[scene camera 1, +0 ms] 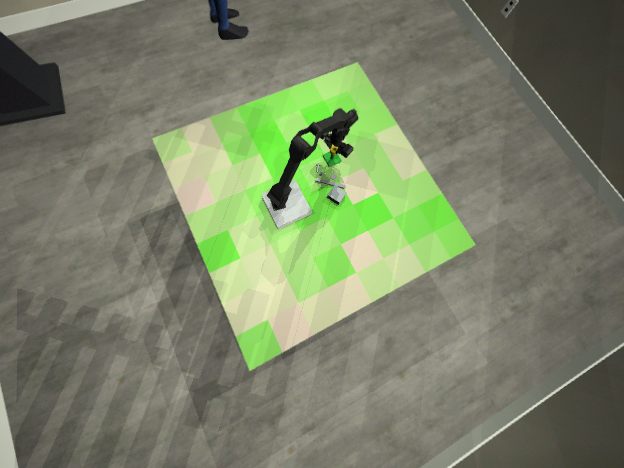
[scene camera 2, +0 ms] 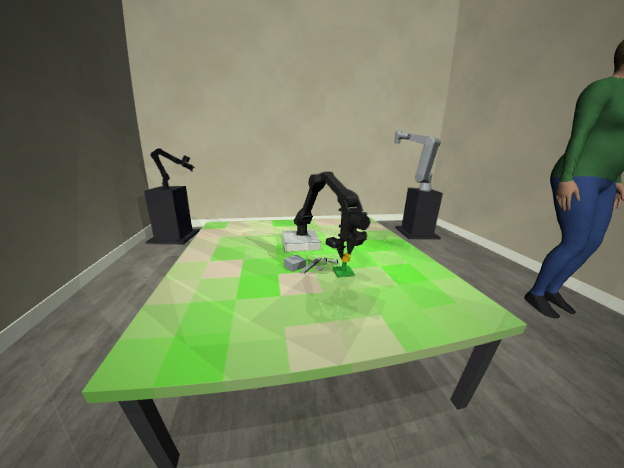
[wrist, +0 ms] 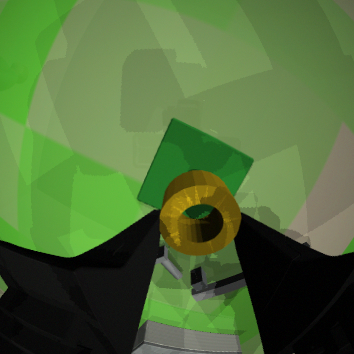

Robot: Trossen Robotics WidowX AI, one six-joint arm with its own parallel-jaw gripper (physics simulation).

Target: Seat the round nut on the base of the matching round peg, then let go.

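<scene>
The round nut (scene camera 1: 333, 149) (scene camera 2: 346, 257) (wrist: 173, 231) is a thick orange-gold ring. The gripper (scene camera 1: 334, 147) (scene camera 2: 346, 255) (wrist: 200, 218) is shut on it, one black finger on either side. The green peg's square base (scene camera 1: 331, 160) (scene camera 2: 343, 272) (wrist: 200, 150) lies flat on the table. In scene camera 2 the nut is at the top of the green peg stem (scene camera 2: 344, 265), clearly above the base. In the wrist view a bit of green shows through the nut's hole; the nut hides most of the stem, and how far the peg is inside cannot be told.
A grey block (scene camera 1: 336, 194) (scene camera 2: 294, 262) and a long grey bar (scene camera 1: 330, 183) (scene camera 2: 312, 265) (wrist: 217, 289) lie between the peg and the arm's pale mounting plate (scene camera 1: 297, 211) (scene camera 2: 301, 245) (wrist: 190, 341). A small grey piece (scene camera 1: 318, 169) (wrist: 171, 266) lies near the bar.
</scene>
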